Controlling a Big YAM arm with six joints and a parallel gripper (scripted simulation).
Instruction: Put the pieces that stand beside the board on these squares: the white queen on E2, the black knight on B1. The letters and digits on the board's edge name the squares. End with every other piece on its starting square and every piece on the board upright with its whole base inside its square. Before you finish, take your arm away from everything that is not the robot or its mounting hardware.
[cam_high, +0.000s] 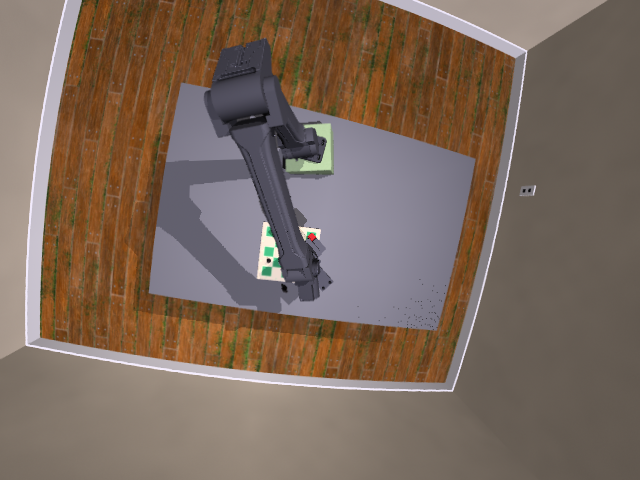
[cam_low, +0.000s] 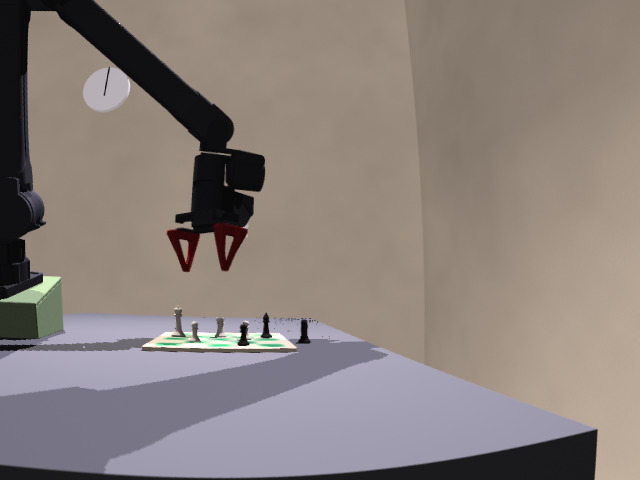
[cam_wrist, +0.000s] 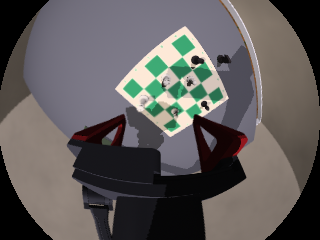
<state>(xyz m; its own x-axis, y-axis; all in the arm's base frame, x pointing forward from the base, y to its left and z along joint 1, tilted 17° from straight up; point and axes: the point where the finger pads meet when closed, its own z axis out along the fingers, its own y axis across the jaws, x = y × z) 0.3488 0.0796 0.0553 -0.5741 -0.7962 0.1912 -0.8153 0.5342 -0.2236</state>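
The green-and-cream chessboard lies 130 mm below my hand, 30 mm to the right of it and 30 mm ahead of it.
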